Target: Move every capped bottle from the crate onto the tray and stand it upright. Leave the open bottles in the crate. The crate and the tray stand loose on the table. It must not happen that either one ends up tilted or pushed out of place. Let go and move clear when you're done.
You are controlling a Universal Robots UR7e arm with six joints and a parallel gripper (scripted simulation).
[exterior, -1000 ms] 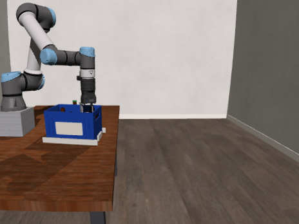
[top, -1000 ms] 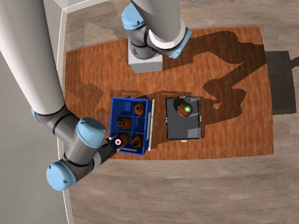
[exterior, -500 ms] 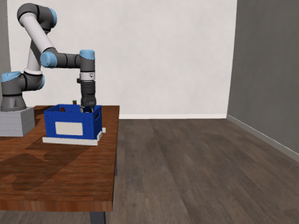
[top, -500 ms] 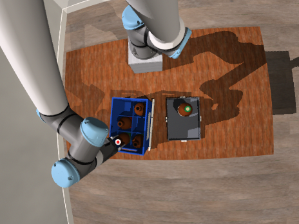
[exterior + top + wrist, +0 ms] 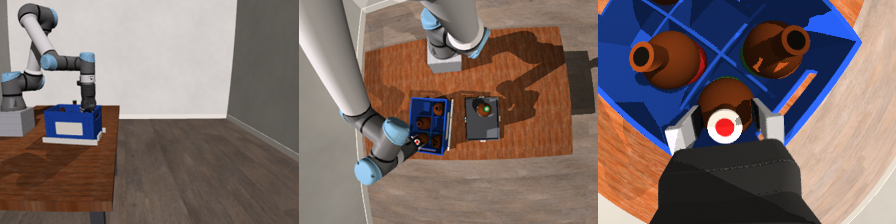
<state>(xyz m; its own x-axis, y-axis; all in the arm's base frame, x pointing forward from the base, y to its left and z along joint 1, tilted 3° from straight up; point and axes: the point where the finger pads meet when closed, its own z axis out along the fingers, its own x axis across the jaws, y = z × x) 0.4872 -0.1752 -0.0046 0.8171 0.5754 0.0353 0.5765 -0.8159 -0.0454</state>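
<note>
The red-capped bottle is 60 mm below my hand. Also, from my hand: brown bottle 20 mm ahead, 90 mm to the left, 60 mm below; then blue crate 80 mm behind, 60 mm to the left, 70 mm below; then dark grey tray 80 mm behind, 350 mm to the left, 140 mm below.
</note>
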